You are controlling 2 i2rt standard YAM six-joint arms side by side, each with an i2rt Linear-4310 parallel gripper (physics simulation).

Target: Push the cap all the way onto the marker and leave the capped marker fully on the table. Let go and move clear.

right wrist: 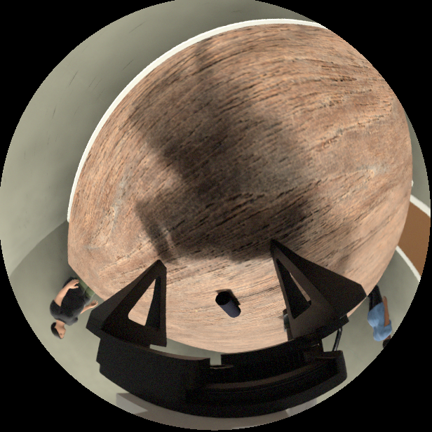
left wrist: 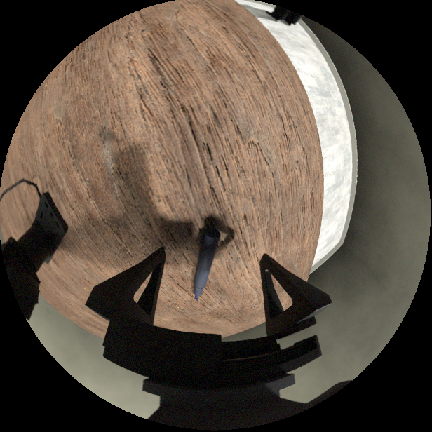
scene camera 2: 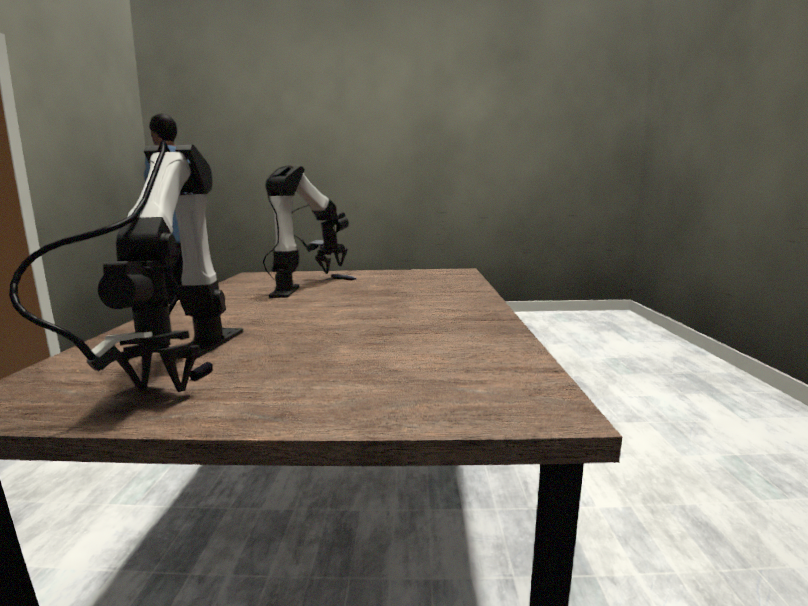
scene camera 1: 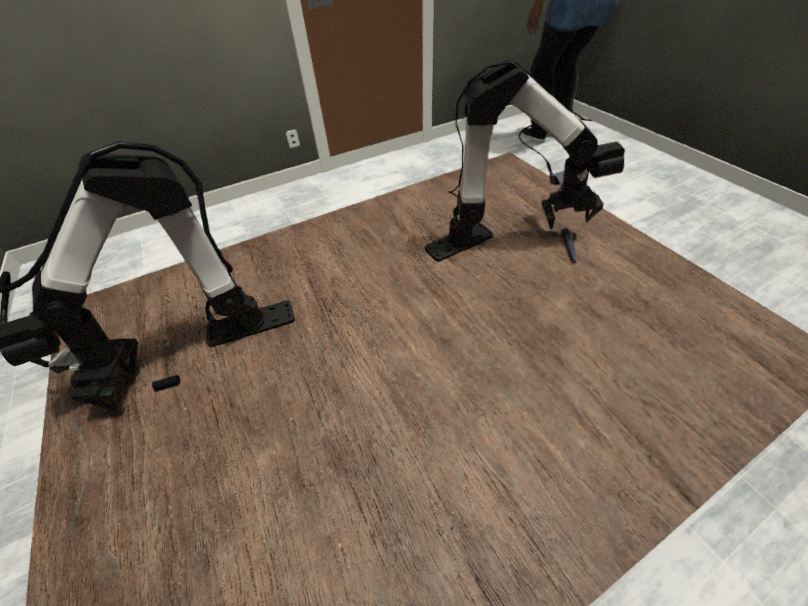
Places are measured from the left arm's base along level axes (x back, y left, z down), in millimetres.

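Pixels of known places: left gripper, fingertip midpoint: (scene camera 2: 333, 269) (scene camera 1: 568, 225); right gripper, fingertip midpoint: (scene camera 2: 161, 390) (scene camera 1: 122, 389); left arm's base at its link origin: (scene camera 2: 285, 291) (scene camera 1: 459, 242); right arm's base at its link origin: (scene camera 2: 210, 343) (scene camera 1: 251, 324).
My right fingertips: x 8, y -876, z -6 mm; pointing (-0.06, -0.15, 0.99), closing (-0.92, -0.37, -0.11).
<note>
Ahead of a thing's pixels: the offset from my right fingertips to its top centre. Level surfaces: height alone.
The dark blue marker @[dx -199, dy +1111, dz -12 mm] (scene camera 1: 569, 245) (scene camera 2: 342, 277) (left wrist: 205, 265) lies on the table below my left gripper (scene camera 1: 572, 220) (scene camera 2: 330, 267) (left wrist: 213, 256), which is open with its fingertips above the table. In the left wrist view the marker shows between the open fingers, its pointed tip toward the bottom of the picture. The short dark cap @[dx -36, dy +84, dz -12 mm] (scene camera 1: 165, 382) (scene camera 2: 201, 371) (right wrist: 228, 304) lies on the table, apart from the marker. My right gripper (scene camera 2: 161, 390) (right wrist: 213, 256) is open, low over the table beside the cap. In the right wrist view the cap shows between its open fingers.
The wooden table @[dz +6 mm] (scene camera 1: 417, 417) (scene camera 2: 391, 365) carries both arm bases, the left arm's base plate (scene camera 1: 440, 248) and the right arm's base plate (scene camera 1: 277, 313). The marker and left gripper are near the table's far right edge in scene camera 1. A person (scene camera 1: 561, 52) stands beyond the table.
</note>
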